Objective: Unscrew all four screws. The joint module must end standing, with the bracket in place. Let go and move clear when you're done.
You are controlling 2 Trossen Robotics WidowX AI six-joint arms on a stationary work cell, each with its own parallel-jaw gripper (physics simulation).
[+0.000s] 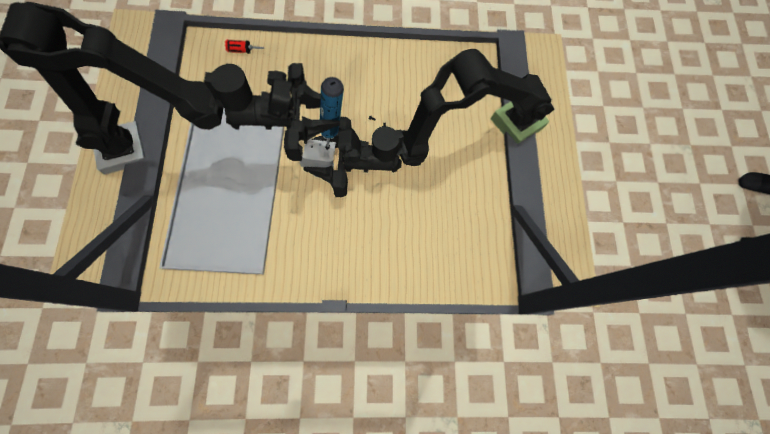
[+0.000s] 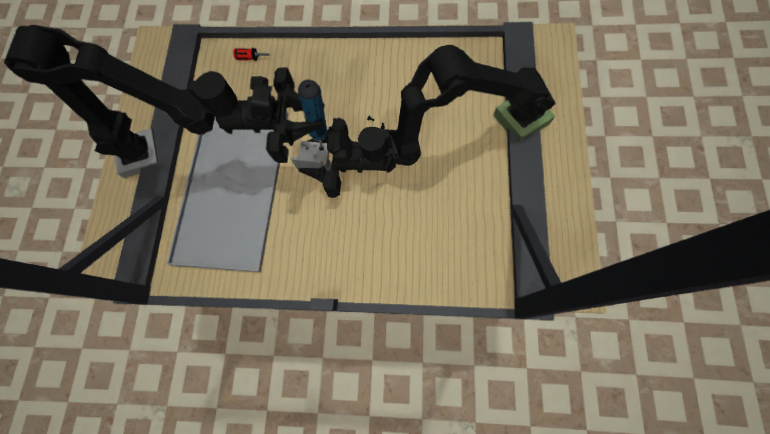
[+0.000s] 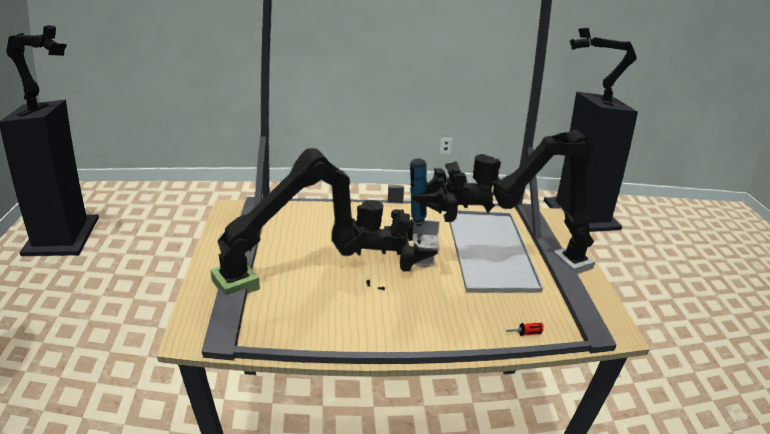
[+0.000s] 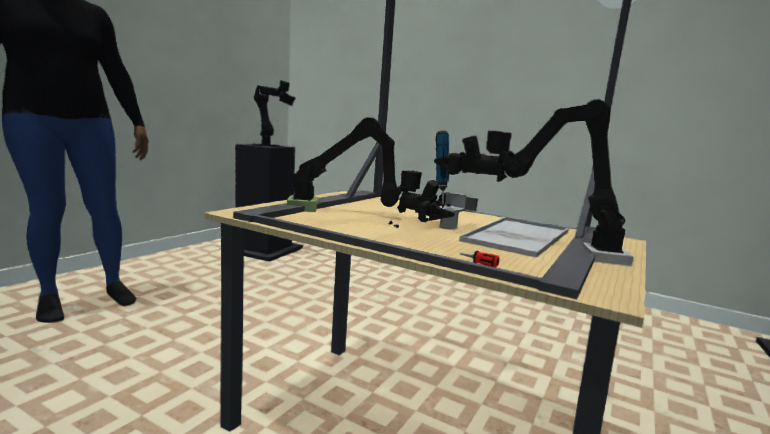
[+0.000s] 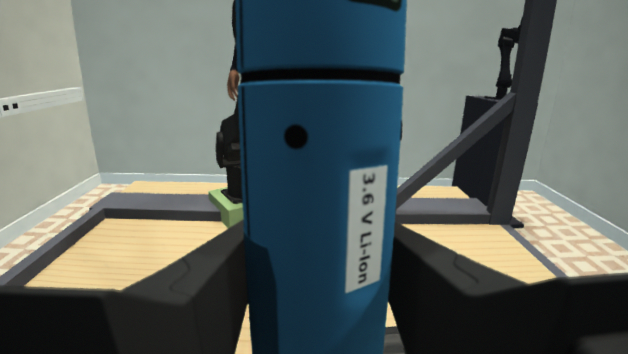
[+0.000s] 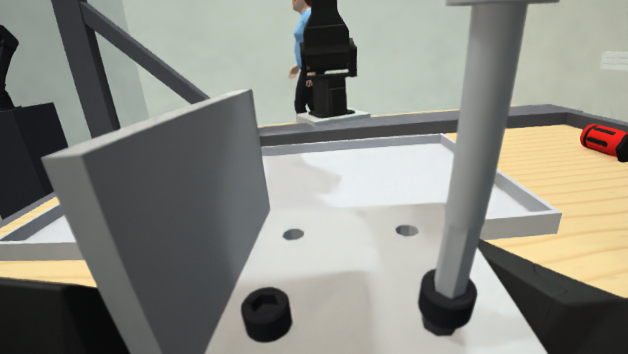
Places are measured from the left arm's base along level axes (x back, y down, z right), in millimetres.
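Pixels of known places: left gripper, fingertip midpoint: (image 1: 339, 113) (image 2: 323, 114) (image 3: 411, 193) (image 4: 437, 160) (image 5: 315, 232); right gripper, fingertip midpoint: (image 1: 305, 155) (image 2: 301, 156) (image 3: 436, 243) (image 4: 458, 212) (image 6: 344, 236); left arm's base, origin of the base link: (image 1: 116, 144) (image 2: 134, 150) (image 3: 575, 256) (image 4: 606, 248) (image 6: 331, 113); right arm's base, origin of the base link: (image 1: 522, 116) (image 2: 525, 111) (image 3: 233, 273) (image 4: 303, 198).
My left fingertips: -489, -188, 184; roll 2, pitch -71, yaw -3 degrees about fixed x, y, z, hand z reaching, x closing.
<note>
Ahead of a thing's pixels: the offset from my left fingertips to its middle, as dx, dy, dz.
My left gripper (image 1: 327, 115) (image 3: 419, 198) is shut on the upright blue electric screwdriver {+20, +24, -7} (image 1: 331, 101) (image 3: 418, 180) (image 4: 442, 146) (image 5: 320, 175). Its bit {+30, +109, -9} (image 6: 485, 125) sits in the head of one black screw {+34, +148, -9} (image 6: 447, 302), which stands raised, with thread showing under its head. A second screw {+50, +153, +22} (image 6: 266, 315) is in the grey bracket {+58, +132, -1} (image 6: 175, 200) (image 3: 429, 228); two other holes (image 6: 293, 234) (image 6: 407, 230) are empty. The bracket is on top of the standing joint module {+58, +184, -1} (image 4: 449, 219) (image 3: 425, 262). My right gripper (image 4: 447, 214) is shut on the module. Two loose screws {-128, +211, -55} (image 3: 368, 282) {-106, +211, -84} (image 3: 381, 287) lie on the table.
A shallow grey tray {+278, +208, -22} (image 1: 215, 237) (image 3: 504, 290) lies beside the module, below the left arm. A red screwdriver {+144, +201, -376} (image 1: 237, 46) (image 3: 532, 328) (image 6: 602, 140) lies near the table's edge. Dark frame bars (image 1: 345, 26) border the work area. The two grippers are close together.
</note>
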